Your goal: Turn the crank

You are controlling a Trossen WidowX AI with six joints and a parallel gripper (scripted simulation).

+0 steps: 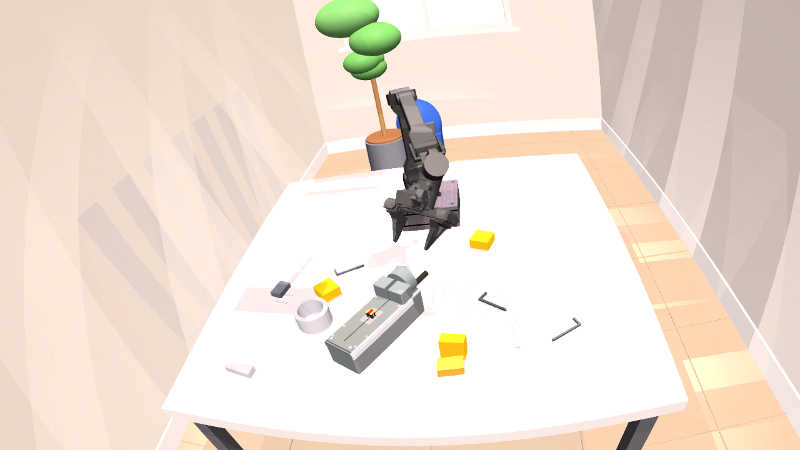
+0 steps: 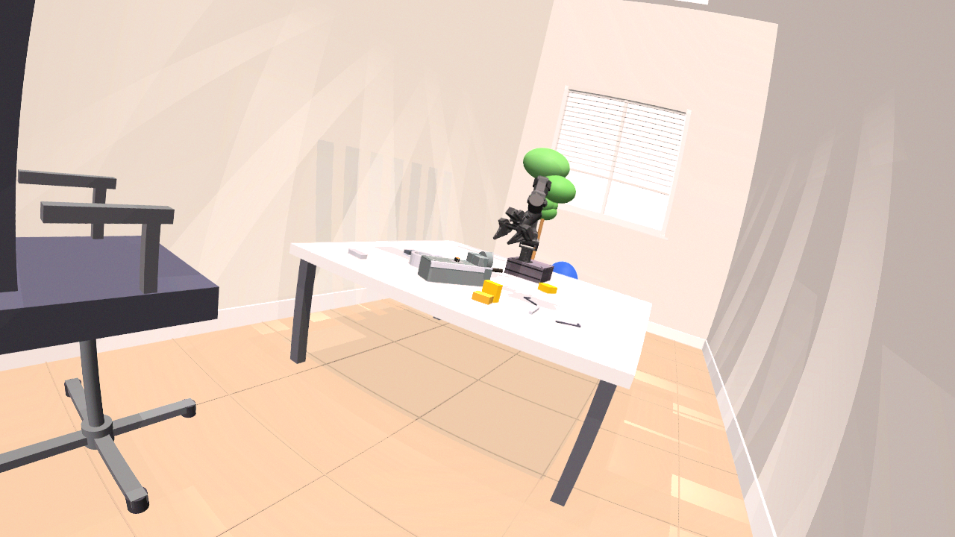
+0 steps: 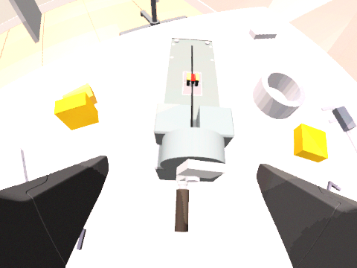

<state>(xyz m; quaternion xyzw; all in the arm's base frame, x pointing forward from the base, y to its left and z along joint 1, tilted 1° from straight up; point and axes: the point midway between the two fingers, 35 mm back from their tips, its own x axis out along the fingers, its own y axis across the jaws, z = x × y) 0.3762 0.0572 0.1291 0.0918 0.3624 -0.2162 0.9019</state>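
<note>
The brown crank handle lies 12 cm below my gripper tip, 2 cm behind it and 1 cm to the left of it. From my gripper tip the other things lie so: red pointer: 14 cm ahead, 9 cm to the right, 9 cm below.
</note>
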